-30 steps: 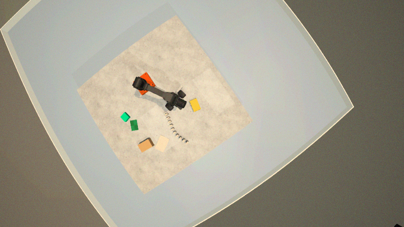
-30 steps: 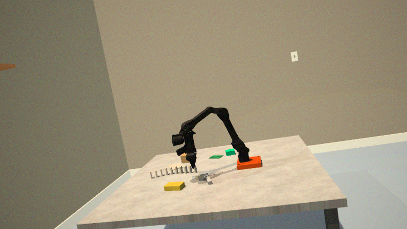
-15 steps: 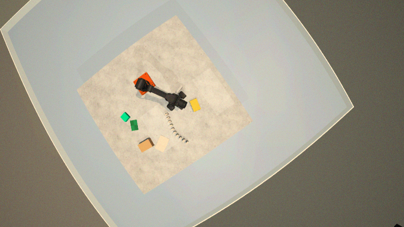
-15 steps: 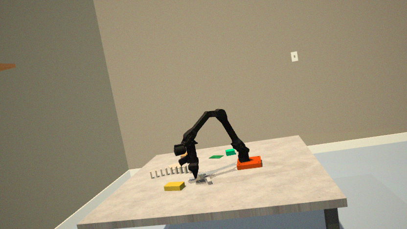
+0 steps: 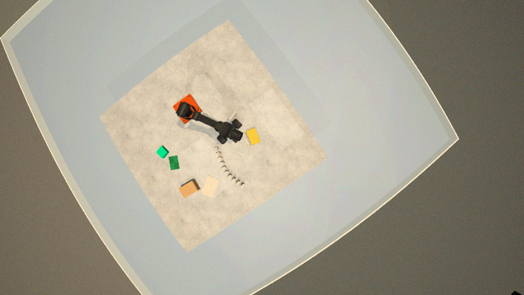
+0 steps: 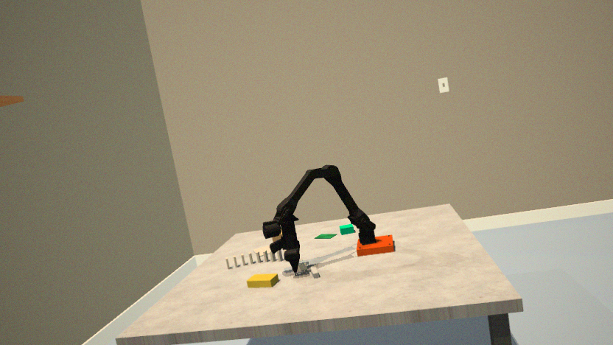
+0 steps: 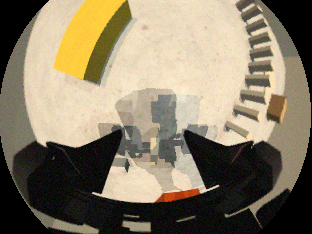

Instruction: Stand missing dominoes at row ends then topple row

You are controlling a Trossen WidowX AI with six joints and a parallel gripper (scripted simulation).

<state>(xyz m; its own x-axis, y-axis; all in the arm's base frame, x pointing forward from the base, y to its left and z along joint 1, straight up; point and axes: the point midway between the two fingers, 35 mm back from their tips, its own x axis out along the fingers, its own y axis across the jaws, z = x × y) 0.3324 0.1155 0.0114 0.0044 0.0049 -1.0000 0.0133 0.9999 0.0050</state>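
Now: gripper tip 130 mm short of the yellow block, 90 mm to the right of it and 10 mm below it. Round my gripper tip: cream flat tile 390 mm to the right, 160 mm ahead, 10 mm below; then green flat tile 460 mm to the right, 160 mm behind, 10 mm below; then tan box 500 mm to the right, 60 mm ahead, 20 mm above.
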